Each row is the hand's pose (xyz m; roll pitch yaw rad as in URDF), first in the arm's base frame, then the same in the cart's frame.
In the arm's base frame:
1: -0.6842 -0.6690 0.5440 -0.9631 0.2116 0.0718
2: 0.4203 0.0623 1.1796 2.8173 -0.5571 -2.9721
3: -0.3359 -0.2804 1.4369 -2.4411 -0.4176 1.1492
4: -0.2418 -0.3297 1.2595 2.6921 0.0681 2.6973
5: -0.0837 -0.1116 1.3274 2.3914 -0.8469 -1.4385
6: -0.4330 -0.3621 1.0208 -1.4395 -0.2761 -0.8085
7: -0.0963 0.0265 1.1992 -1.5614 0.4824 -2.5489
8: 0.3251 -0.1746 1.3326 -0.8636 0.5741 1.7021
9: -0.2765 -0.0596 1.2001 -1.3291 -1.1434 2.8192
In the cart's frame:
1: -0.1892 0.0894 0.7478 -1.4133 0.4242 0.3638
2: 0.5066 1.3829 0.7893 -2.9201 -0.7713 -2.8801
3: -0.0309 0.9422 1.3112 -2.4262 0.0584 1.5821
4: 0.0737 0.8562 1.1549 -3.1140 0.0561 -3.1201
5: 0.1250 1.1223 1.0936 1.6936 -1.1650 -0.3994
6: -0.0877 0.6493 0.9946 -1.9266 -0.4065 -0.2065
7: 0.0540 1.1702 0.9253 -1.3295 0.0607 -2.0494
8: 0.5220 1.2264 1.0420 -0.4241 0.9332 2.4460
9: -0.0727 1.0339 0.9978 -0.3623 -0.9858 2.3917

